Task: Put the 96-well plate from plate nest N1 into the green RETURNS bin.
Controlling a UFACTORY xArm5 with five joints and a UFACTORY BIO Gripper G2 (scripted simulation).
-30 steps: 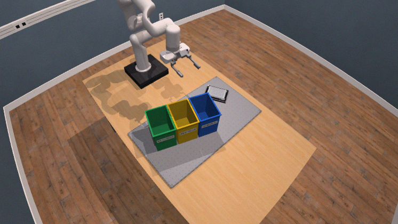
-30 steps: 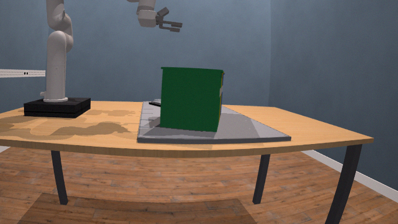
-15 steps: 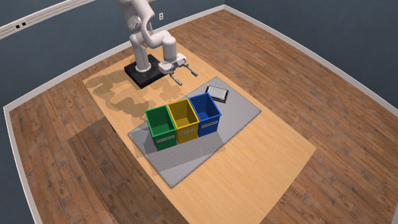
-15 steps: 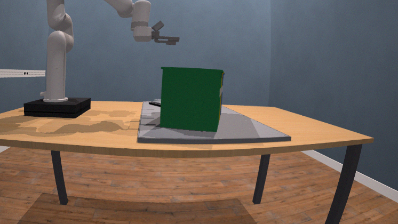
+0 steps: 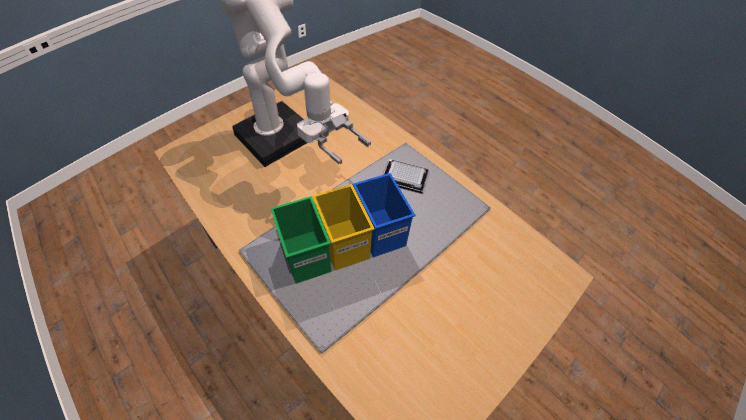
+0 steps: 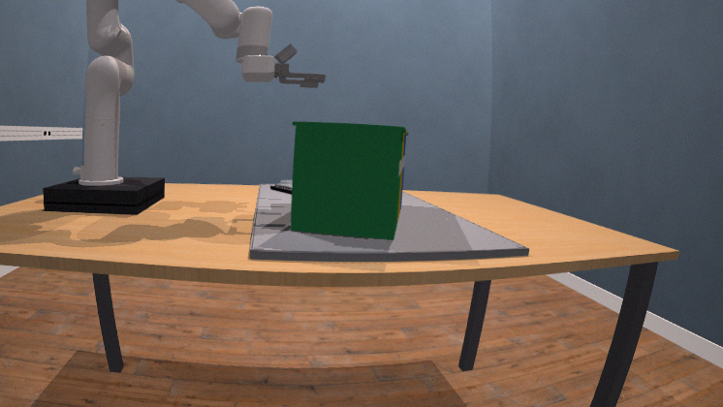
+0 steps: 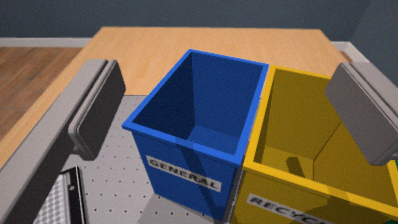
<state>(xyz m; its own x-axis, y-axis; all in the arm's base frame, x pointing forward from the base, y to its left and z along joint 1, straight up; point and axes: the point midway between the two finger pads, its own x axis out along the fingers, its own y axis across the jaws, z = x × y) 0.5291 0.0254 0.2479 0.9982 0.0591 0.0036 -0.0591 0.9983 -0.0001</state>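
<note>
My gripper is now 10 mm short of the clear 96-well plate, 260 mm to the right of it and 270 mm above it. Round my hand: yellow bin: 100 mm ahead, 110 mm to the right, 200 mm below; then blue bin: 140 mm ahead, 10 mm to the left, 200 mm below; then green bin: 60 mm ahead, 240 mm to the right, 200 mm below.
</note>
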